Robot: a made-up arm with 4 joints.
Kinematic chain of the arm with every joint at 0, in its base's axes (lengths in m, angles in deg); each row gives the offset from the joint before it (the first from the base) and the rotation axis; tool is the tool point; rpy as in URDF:
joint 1: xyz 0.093 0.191 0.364 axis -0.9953 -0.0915 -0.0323
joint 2: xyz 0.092 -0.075 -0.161 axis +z
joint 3: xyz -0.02 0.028 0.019 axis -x
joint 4: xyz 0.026 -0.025 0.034 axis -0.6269 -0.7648 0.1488
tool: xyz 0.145 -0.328 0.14 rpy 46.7 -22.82 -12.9
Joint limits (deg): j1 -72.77..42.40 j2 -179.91..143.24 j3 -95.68..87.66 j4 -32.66..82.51
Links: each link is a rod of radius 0.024 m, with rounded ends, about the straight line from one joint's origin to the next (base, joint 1, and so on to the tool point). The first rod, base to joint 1, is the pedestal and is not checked.
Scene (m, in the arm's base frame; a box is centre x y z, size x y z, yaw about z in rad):
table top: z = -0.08
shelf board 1: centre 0.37 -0.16 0 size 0.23 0.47 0.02 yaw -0.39
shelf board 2: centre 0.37 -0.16 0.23 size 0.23 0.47 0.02 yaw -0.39
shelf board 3: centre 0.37 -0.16 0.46 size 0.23 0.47 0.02 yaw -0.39
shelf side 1: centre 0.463 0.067 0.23 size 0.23 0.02 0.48 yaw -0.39
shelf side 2: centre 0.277 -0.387 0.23 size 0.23 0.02 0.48 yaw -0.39
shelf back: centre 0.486 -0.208 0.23 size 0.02 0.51 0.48 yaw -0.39
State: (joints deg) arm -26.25 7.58 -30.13 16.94
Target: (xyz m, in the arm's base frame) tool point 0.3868 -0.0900 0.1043
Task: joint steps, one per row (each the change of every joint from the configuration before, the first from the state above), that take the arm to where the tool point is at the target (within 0.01 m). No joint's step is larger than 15 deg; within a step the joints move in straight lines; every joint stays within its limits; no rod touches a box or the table.
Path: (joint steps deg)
1: -8.33 3.92 5.29 2.00
2: -8.32 3.92 5.29 2.00

